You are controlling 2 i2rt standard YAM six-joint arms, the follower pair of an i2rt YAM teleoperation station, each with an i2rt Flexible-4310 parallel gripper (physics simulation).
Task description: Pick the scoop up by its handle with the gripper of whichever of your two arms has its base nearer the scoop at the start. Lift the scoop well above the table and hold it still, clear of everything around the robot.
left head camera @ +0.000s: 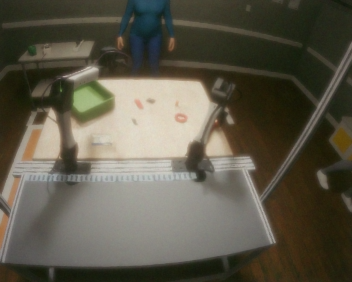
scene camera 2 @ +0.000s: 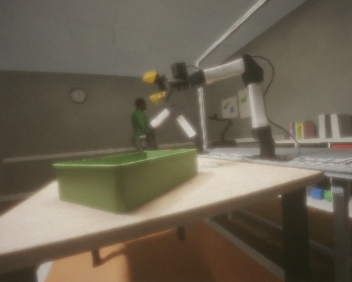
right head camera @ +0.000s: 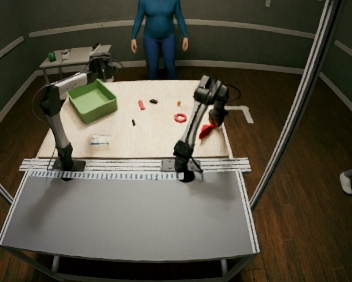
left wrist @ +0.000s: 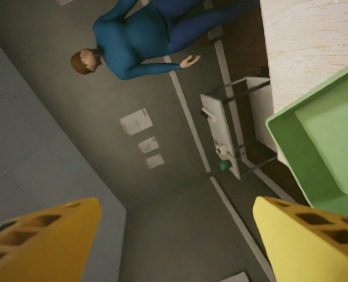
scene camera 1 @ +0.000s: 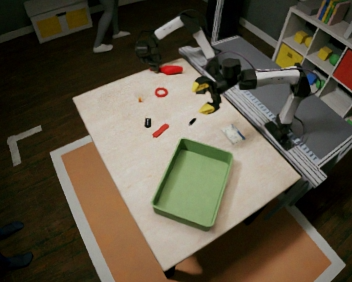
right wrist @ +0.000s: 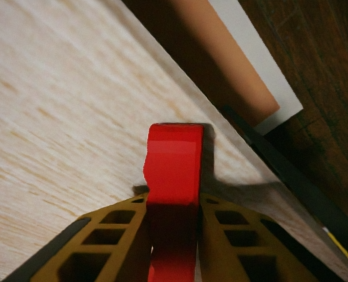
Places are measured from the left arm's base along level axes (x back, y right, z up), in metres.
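Pixels of known places: left gripper, fingertip midpoint: (scene camera 2: 146, 88) (right head camera: 104, 62) (left wrist: 177, 205) (scene camera 1: 195, 102); right gripper, fingertip midpoint: (left head camera: 214, 127) (right head camera: 214, 126) (scene camera 1: 156, 71) (right wrist: 175, 200); left arm's base at its link origin: (left head camera: 72, 168) (scene camera 2: 267, 159) (right head camera: 69, 165) (scene camera 1: 278, 136); right arm's base at its link origin: (left head camera: 190, 165) (scene camera 2: 199, 153) (right head camera: 180, 166) (scene camera 1: 213, 73).
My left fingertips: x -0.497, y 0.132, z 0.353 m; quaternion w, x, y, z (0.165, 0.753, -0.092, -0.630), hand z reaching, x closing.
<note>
For each thing: its middle in the pictures, then the offset to it from my left fingertips.
- red scoop at the middle of its body: (right head camera: 207, 127) (scene camera 1: 165, 70) dx +0.168, dy +0.616, dz -0.339 m
- green tray at the middle of its body: (scene camera 2: 138, 169) (scene camera 1: 194, 182) (left head camera: 85, 97) (right head camera: 91, 99) dx -0.073, dy -0.172, dz -0.317 m
- red ring at the middle of its body: (scene camera 1: 161, 92) (right head camera: 180, 117) (left head camera: 180, 117) dx +0.063, dy +0.458, dz -0.356 m
- red block at the middle of its body: (scene camera 1: 160, 130) (right head camera: 141, 104) dx -0.069, dy +0.191, dz -0.358 m
- packet at the middle of its body: (scene camera 2: 210, 164) (scene camera 1: 233, 134) (left head camera: 102, 139) (right head camera: 100, 139) dx +0.275, dy -0.001, dz -0.363 m
The red scoop (right head camera: 206, 131) (scene camera 1: 172, 70) (right wrist: 173, 160) lies at the table's right edge in the right head camera and at its upper end in scene camera 1. My right gripper (right wrist: 175, 200) is shut on the scoop's handle, with a finger on each side of it; the handle's end sticks out past the fingertips, low over the table top. The arm hides part of the scoop in the head cameras, and its bowl is out of the right wrist view. My left gripper (scene camera 1: 198, 98) (scene camera 2: 149, 87) (left wrist: 177, 205) is open and empty, high above the table, far from the scoop.
A green tray (right head camera: 91, 113) (scene camera 1: 181, 220) stands at the table's other end. A red ring (right head camera: 180, 121) (scene camera 1: 156, 93), a red block (right head camera: 141, 105) (scene camera 1: 160, 131), small black parts, a small orange piece and a packet (scene camera 1: 233, 134) lie between. A metal post (right head camera: 292, 122) rises at the right.
</note>
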